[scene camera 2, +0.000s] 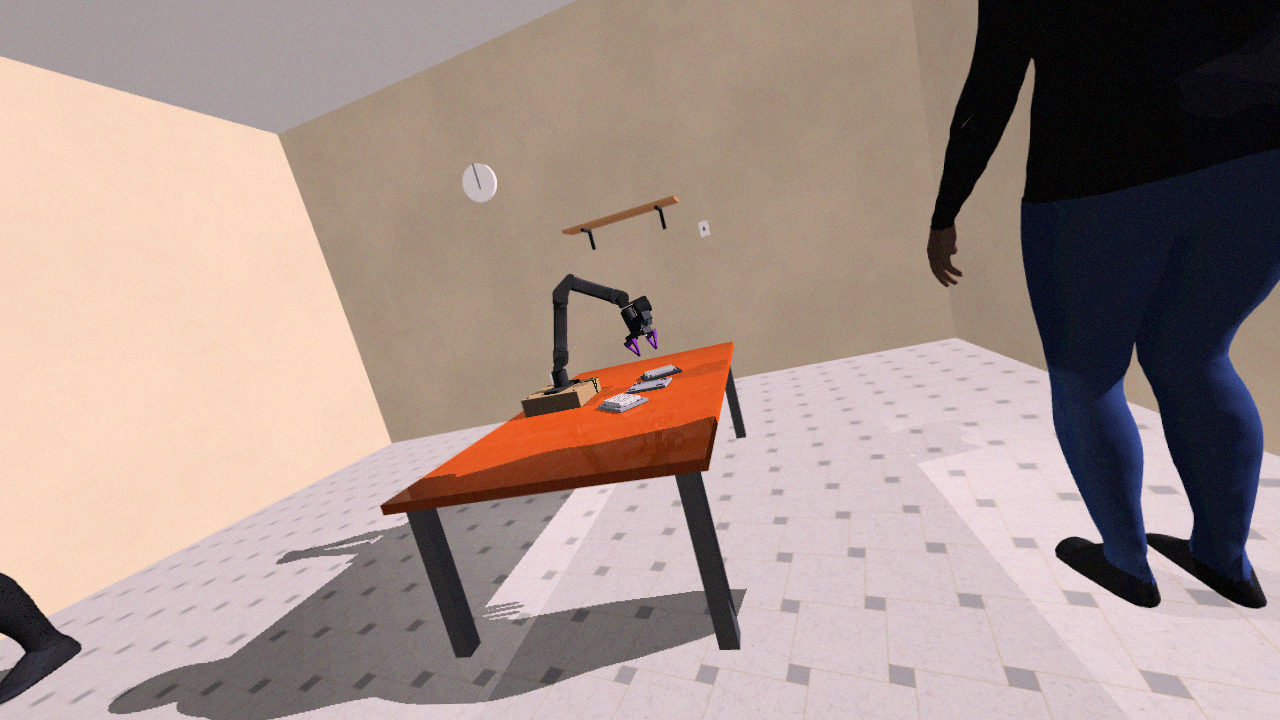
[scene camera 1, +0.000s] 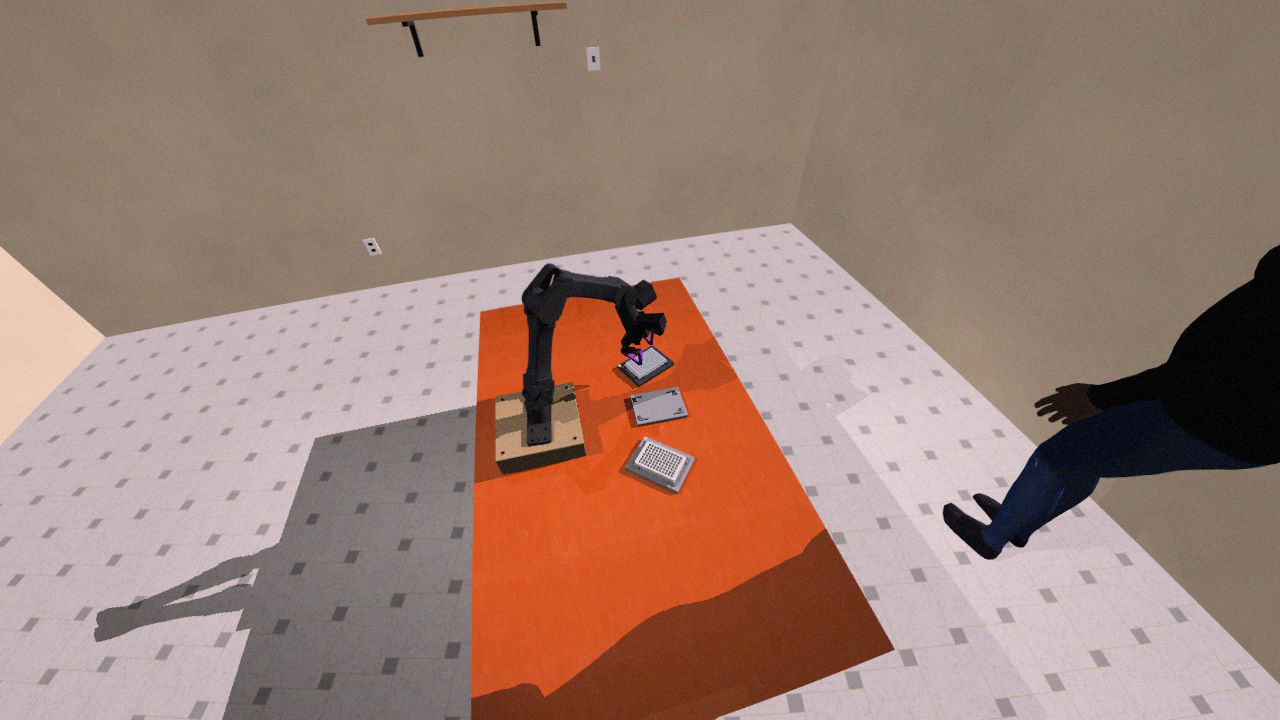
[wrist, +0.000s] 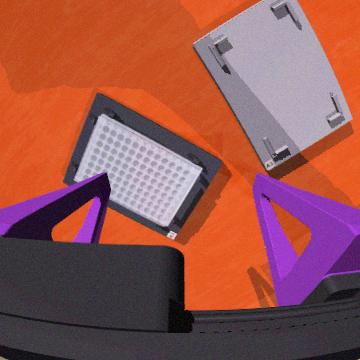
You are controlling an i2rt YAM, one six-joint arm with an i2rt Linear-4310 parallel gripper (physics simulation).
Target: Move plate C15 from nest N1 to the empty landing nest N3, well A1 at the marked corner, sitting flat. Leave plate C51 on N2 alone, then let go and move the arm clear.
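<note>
A white plate with round wells (scene camera 1: 646, 364) (scene camera 2: 660, 370) (wrist: 137, 172) lies on a dark nest (wrist: 160, 136) at the table's far end. Beside it is an empty light grey nest (scene camera 1: 659, 406) (scene camera 2: 650, 385) (wrist: 285, 80) with corner brackets and an A1 mark (wrist: 270, 164). A second white plate, with a dark-looking well grid (scene camera 1: 662, 459) (scene camera 2: 622, 400), sits on another grey nest (scene camera 1: 682, 476). Plate and nest names are not readable. My gripper (scene camera 1: 645, 352) (scene camera 2: 647, 351) (wrist: 181, 180) is open and empty above the far plate; its left finger overlaps that plate's edge in the wrist view.
The arm's wooden base block (scene camera 1: 510, 449) (scene camera 2: 550, 402) stands beside the nests on the orange table (scene camera 1: 554, 573) (scene camera 2: 537, 447). A person in black and blue (scene camera 1: 1226, 358) (scene camera 2: 1145, 116) stands beyond the table's right side. Shadows cross the table. A shelf (scene camera 1: 465, 14) (scene camera 2: 622, 215) hangs on the wall.
</note>
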